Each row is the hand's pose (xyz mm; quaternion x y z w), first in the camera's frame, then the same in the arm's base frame.
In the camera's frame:
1: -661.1 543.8 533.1 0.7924 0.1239 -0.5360 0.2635
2: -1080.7 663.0 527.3 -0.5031 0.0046 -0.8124 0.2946
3: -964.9 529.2 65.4 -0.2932 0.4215 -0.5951 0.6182
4: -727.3 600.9 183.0 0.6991 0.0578 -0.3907 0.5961
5: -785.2 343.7 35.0 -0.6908 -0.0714 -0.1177 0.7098
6: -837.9 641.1 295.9 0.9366 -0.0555 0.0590 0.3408
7: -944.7 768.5 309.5 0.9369 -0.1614 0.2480 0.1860
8: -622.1 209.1 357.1 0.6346 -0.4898 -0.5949 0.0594
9: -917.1 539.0 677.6 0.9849 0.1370 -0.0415 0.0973
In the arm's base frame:
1: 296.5 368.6 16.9 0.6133 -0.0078 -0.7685 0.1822
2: -4.8 643.4 171.8 -0.7064 0.1069 -0.6946 0.0839
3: -191.2 447.4 -242.3 -0.4012 0.5622 -0.6377 0.3411
4: 81.5 426.2 -267.1 0.5226 0.0441 -0.6641 0.5329
5: -120.9 204.5 -303.0 -0.7546 0.2335 -0.0615 0.6102
6: 63.6 513.5 -130.5 0.8618 -0.1356 -0.2428 0.4243
7: 24.9 673.3 -102.6 0.9033 -0.2598 -0.0266 0.3404
8: 133.1 35.9 -67.4 0.3511 -0.6152 -0.6952 0.1222
9: 164.6 474.1 257.6 0.9377 -0.0333 -0.3204 0.1301

